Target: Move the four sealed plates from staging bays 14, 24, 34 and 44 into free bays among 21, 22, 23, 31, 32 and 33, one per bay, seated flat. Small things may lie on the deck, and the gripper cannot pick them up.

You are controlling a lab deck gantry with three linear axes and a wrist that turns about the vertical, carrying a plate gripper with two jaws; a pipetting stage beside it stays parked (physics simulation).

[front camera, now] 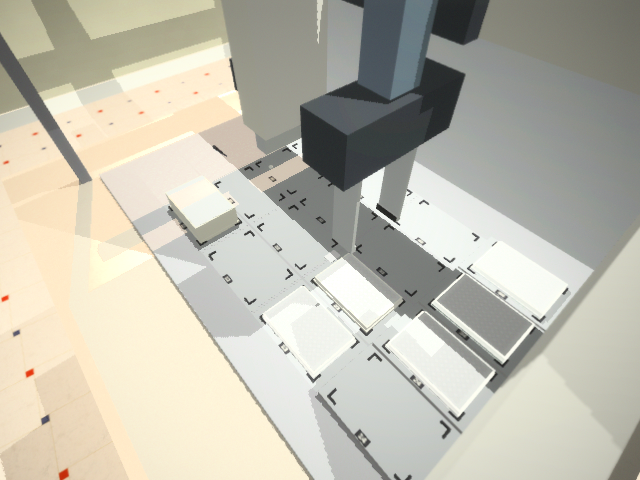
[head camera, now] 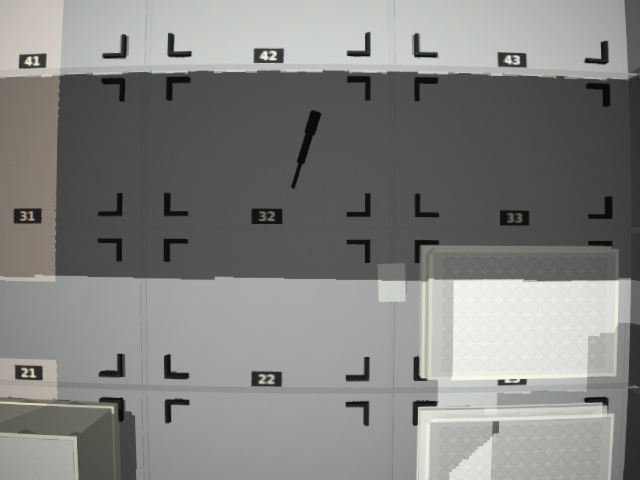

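Seen in the pictures: gripper, fingertip midpoint: (front camera: 366, 228); robot's base, origin of the base link: (front camera: 170, 207).
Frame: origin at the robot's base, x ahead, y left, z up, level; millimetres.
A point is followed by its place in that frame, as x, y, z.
In the front view, sealed plates stand in bay 24 (front camera: 439, 364) {562, 140, 29}, bay 34 (front camera: 483, 317) {561, 249, 29} and bay 44 (front camera: 519, 279) {561, 354, 29}. Bay 14 (front camera: 390, 413) {560, 45, 14} is bare. A plate (front camera: 356, 294) {401, 138, 14} (head camera: 522, 320) {390, 146, 14} lies in bay 23 and looks flat. A dark pen-like stick (head camera: 307, 144) {254, 257, 5} lies inside bay 32 in the head view; the gripper hides its place in the front view. My gripper (front camera: 367, 233) {392, 150, 160} is open and empty, its two jaws apart, above the deck around bay 32. It does not show in the head view. No plate shows in bays 22 and 33.
Another plate (front camera: 310, 330) {401, 41, 14} (head camera: 516, 449) {388, 63, 14} stands in bay 13. A tall pale box (front camera: 202, 209) {92, 35, 42} (head camera: 38, 454) {103, 73, 42} stands in bay 11. A small pale block (front camera: 329, 256) {307, 163, 1} (head camera: 391, 283) {309, 168, 1} lies between bays 22 and 23. A small disc (front camera: 270, 166) {30, 230, 4} lies near bay 31. A dark stick (front camera: 219, 150) {-97, 173, 5} lies farther left.
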